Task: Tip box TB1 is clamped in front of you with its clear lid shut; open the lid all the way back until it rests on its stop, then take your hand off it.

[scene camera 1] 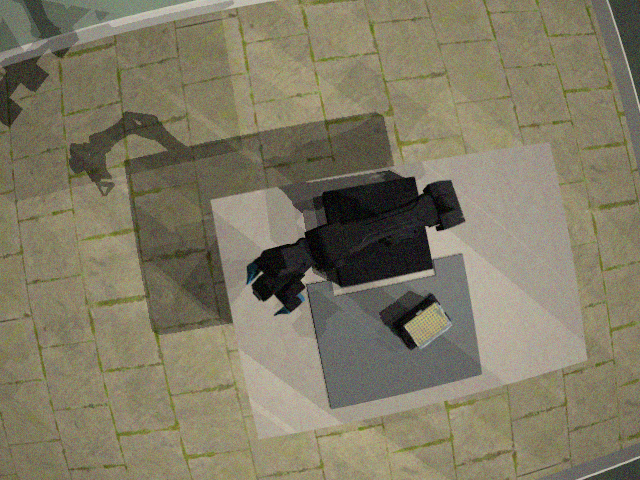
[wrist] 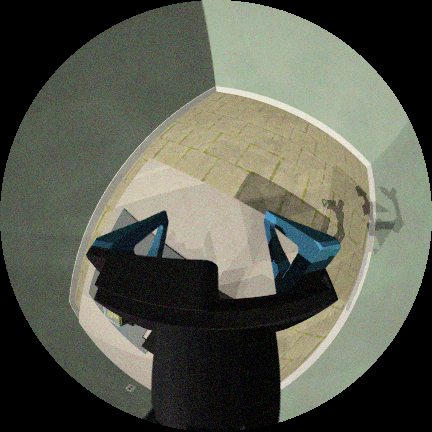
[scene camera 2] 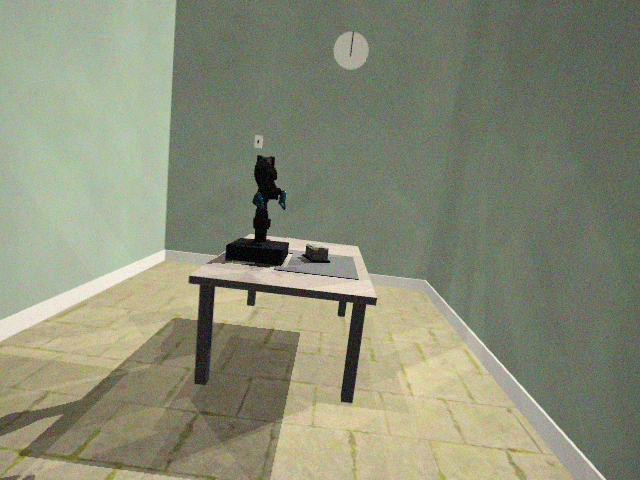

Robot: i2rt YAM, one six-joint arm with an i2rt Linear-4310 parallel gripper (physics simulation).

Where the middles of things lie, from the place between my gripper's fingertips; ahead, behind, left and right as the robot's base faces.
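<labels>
There is the tip box lid (scene camera 1: pixel 427 325), and my hand is a good way above it. My hand is also well to the right of the lid, and some way short of it.
</labels>
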